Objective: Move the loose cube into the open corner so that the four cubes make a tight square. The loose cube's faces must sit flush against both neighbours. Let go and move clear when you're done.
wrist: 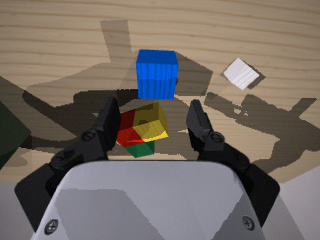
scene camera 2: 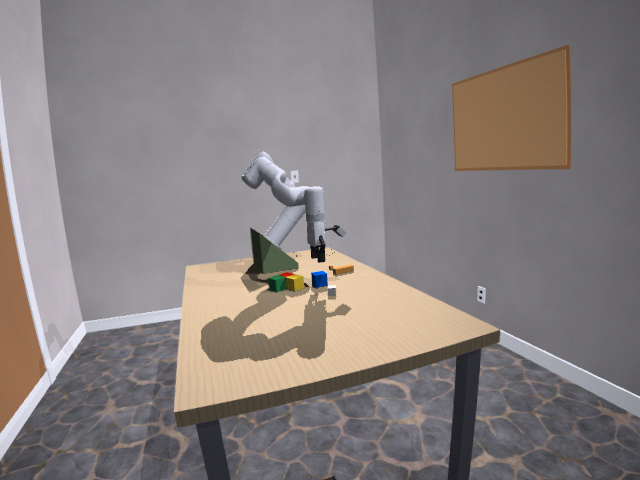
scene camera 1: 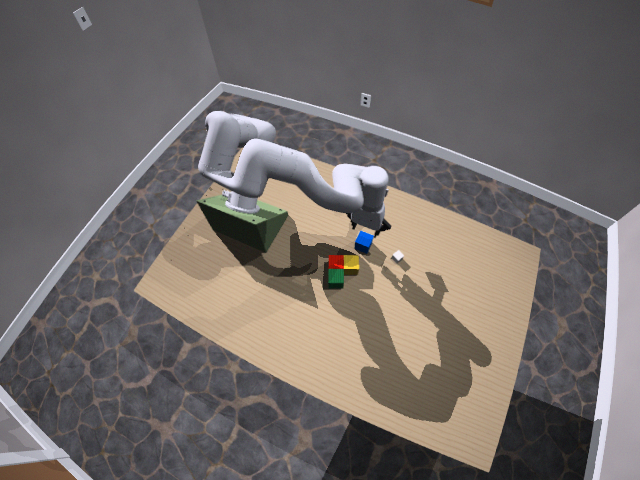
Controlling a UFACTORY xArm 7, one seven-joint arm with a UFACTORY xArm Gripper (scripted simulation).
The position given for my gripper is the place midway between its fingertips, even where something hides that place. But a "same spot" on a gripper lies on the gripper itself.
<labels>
my gripper: wrist; scene camera 2; scene camera 1 365, 230
same spot on my gripper: (scene camera 2: 315, 252) = (wrist: 113, 125)
</labels>
